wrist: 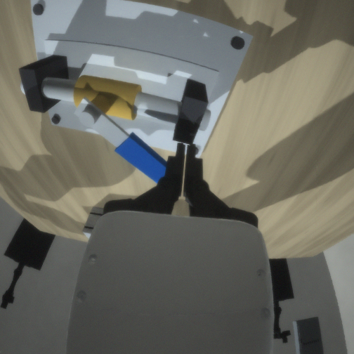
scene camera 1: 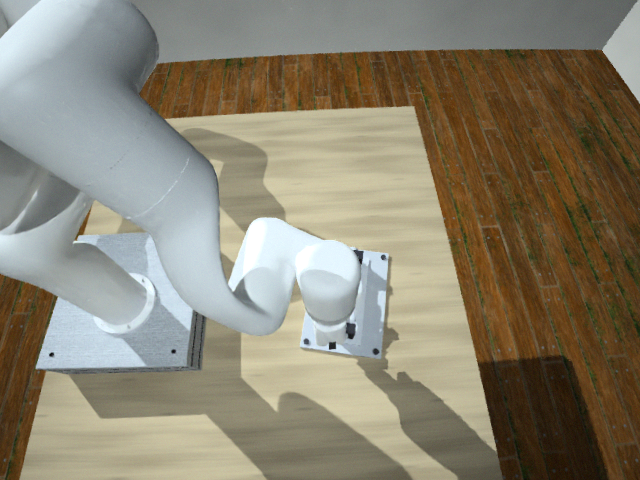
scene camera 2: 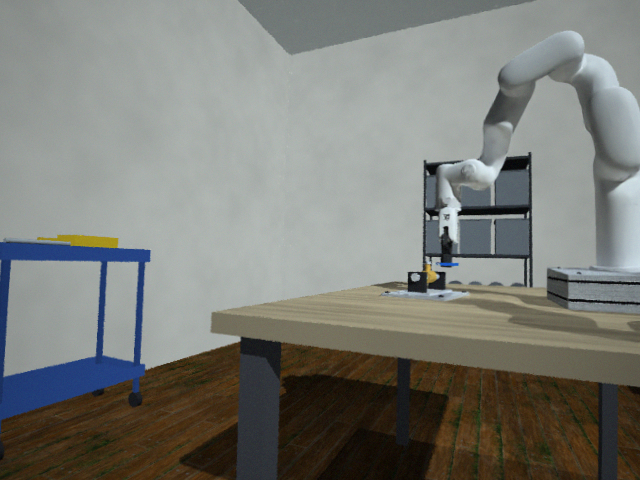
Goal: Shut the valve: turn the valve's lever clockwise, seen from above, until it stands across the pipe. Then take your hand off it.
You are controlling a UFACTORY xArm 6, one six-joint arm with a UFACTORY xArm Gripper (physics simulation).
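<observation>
The valve's yellow body (scene camera 2: 429,274) (wrist: 125,102) sits on a light pipe (wrist: 159,105) between two black blocks. The lever's grey arm (wrist: 107,126) ends in a blue handle (scene camera 2: 454,264) (wrist: 142,157). In the wrist view the lever slants down and right, oblique to the pipe, neither along it nor square across. My gripper (scene camera 2: 447,265) (wrist: 185,154) is shut and empty. Its left finger in the wrist view meets or overlaps the handle's end; exact contact is hard to tell. In scene camera 1 the arm hides the lever.
The mounting plate (scene camera 1: 377,304) (scene camera 2: 395,295) (wrist: 227,65) lies on the wooden table (scene camera 1: 413,403) (scene camera 2: 310,321). The black block (wrist: 192,107) stands close to my fingertips. The robot's base block (scene camera 1: 155,356) is left of the plate in scene camera 1. A blue cart (scene camera 2: 124,254) stands apart.
</observation>
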